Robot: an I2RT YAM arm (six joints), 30 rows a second.
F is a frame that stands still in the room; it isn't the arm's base.
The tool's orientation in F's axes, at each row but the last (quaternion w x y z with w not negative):
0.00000 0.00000 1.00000 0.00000
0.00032 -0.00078 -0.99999 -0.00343
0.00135 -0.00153 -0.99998 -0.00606
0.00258 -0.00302 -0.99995 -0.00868
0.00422 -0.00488 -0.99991 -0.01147
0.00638 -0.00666 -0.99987 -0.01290
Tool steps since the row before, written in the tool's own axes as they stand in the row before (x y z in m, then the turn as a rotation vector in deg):
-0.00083 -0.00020 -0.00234 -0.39 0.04 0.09
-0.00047 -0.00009 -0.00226 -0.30 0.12 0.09
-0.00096 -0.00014 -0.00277 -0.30 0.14 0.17
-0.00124 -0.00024 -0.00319 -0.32 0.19 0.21
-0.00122 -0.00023 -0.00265 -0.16 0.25 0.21
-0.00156 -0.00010 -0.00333 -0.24 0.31 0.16
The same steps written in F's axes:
0.00083 -0.00020 0.00234 0.39 0.04 -0.09
0.00047 -0.00011 0.00226 0.30 0.12 -0.09
0.00097 -0.00018 0.00277 0.30 0.14 -0.17
0.00125 -0.00030 0.00318 0.32 0.19 -0.21
0.00124 -0.00030 0.00263 0.16 0.25 -0.21
0.00160 -0.00021 0.00331 0.24 0.31 -0.16

